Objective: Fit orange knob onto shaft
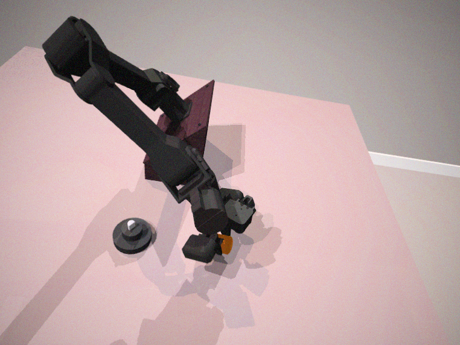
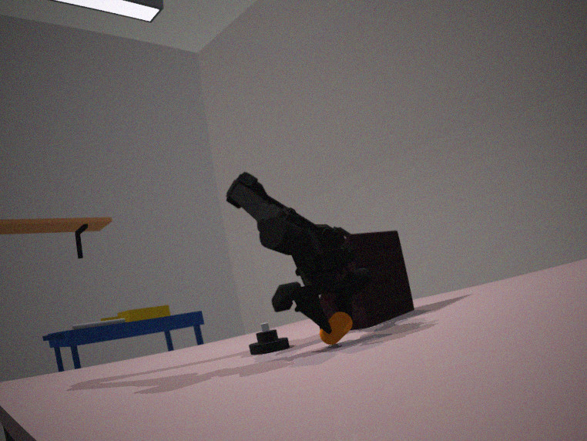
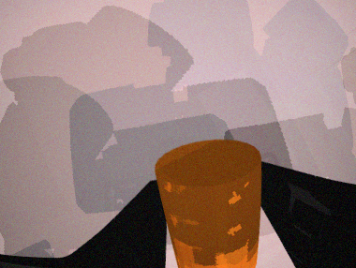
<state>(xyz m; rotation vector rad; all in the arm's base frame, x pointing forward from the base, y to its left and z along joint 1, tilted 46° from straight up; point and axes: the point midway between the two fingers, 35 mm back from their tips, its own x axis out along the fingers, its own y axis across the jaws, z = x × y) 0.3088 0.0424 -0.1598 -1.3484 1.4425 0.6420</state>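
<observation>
Right now the round dark pedestal is 1 cm behind my gripper tip and 21 cm to the right of it. Also, from my gripper tip: orange knob (1 cm above).
</observation>
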